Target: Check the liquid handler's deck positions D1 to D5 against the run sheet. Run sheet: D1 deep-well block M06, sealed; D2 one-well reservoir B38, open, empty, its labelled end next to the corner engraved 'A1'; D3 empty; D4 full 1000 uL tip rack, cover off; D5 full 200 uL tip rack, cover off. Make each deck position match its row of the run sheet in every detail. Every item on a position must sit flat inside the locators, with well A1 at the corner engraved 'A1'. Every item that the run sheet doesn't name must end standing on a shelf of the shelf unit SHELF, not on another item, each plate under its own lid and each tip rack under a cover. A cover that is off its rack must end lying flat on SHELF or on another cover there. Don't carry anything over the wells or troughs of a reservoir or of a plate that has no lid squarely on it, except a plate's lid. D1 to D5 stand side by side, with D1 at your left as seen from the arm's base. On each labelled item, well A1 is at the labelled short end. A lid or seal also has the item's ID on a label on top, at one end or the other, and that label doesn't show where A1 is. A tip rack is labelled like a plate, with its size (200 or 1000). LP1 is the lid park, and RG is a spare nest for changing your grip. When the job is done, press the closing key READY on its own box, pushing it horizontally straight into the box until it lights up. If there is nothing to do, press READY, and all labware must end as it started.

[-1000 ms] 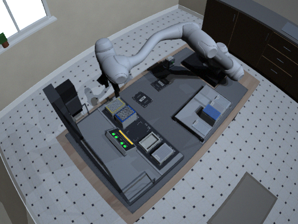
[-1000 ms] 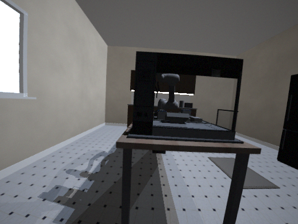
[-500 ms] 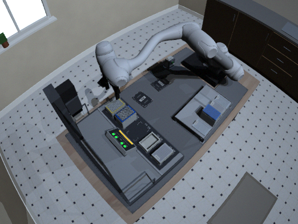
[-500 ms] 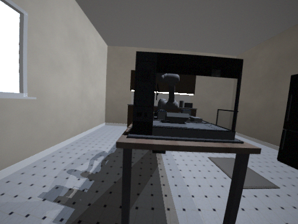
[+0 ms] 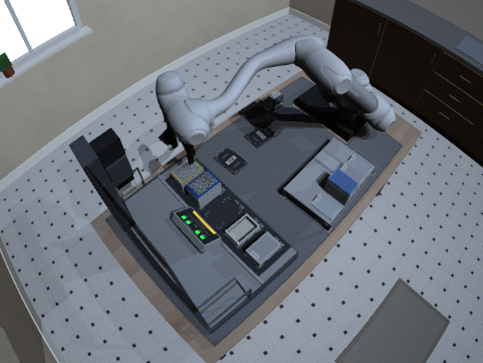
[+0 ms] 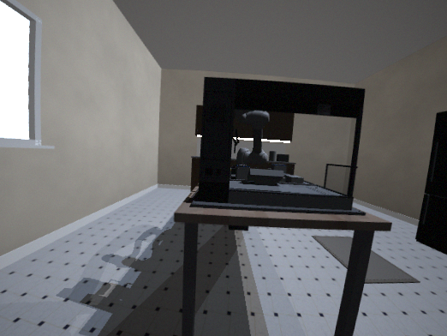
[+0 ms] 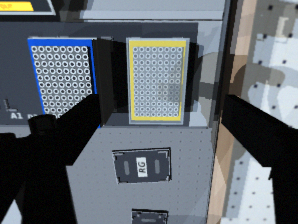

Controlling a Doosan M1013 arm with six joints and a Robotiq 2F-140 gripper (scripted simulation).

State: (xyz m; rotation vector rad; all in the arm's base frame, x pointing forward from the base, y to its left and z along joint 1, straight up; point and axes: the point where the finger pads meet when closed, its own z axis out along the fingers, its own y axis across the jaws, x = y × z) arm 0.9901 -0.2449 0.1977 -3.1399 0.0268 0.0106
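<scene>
My hand is 13 cm above the clear tip rack cover. Round my hand: blue-framed tip rack: 13 cm below, 12 cm to the left; yellow-framed tip rack: 15 cm below, 1 cm behind; white one-well reservoir: 37 cm to the left, 19 cm below, 1 cm ahead.
</scene>
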